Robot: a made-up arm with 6 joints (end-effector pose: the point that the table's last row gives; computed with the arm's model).
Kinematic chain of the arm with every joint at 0, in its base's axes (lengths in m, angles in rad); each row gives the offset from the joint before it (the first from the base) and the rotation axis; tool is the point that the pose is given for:
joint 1: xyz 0 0 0.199 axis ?
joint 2: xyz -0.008 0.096 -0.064 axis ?
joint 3: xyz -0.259 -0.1 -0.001 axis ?
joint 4: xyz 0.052 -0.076 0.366 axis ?
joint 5: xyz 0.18 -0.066 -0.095 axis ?
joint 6: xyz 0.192 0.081 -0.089 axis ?
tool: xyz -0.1 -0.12 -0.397
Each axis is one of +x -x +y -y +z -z.
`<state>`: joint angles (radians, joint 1 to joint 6).
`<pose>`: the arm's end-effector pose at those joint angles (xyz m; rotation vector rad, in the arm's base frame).
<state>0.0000 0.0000 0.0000 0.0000 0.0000 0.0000</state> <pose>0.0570 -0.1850 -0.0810 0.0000 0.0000 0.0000</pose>
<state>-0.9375 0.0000 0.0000 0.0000 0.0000 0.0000</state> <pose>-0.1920 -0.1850 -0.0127 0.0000 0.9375 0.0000</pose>
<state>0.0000 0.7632 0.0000 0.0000 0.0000 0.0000</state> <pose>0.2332 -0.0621 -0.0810 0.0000 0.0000 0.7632</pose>
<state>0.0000 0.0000 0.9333 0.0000 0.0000 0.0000</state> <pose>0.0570 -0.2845 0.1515 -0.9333 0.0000 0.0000</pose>
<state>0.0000 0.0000 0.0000 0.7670 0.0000 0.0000</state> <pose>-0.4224 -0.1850 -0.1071 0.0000 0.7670 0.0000</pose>
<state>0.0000 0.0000 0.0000 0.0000 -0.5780 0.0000</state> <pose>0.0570 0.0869 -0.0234 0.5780 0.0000 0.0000</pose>
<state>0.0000 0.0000 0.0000 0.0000 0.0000 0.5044</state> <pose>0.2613 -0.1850 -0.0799 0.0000 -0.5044 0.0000</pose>
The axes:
joint 1: -y
joint 2: +z
joint 3: -x
joint 4: +y
joint 5: -x
joint 6: -y

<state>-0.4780 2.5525 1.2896 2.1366 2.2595 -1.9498</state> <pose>0.1368 -0.3571 0.1865 -2.0167 -1.4236 -1.7231</pose>
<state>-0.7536 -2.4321 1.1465 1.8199 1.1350 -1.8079</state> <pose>0.3134 0.0902 0.1026 -1.3027 -0.6782 -0.1452</pose>
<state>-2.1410 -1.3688 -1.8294 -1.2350 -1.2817 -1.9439</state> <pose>-0.1560 0.1259 0.7825 0.5518 0.7299 -0.3247</pose>
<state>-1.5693 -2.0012 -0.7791 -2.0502 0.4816 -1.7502</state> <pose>0.0984 0.4701 0.5391 -1.1725 -0.2662 -1.8552</pose>
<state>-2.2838 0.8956 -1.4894 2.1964 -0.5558 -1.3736</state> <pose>-0.2947 -0.5384 0.1073 -0.4382 0.3910 -0.8673</pose>
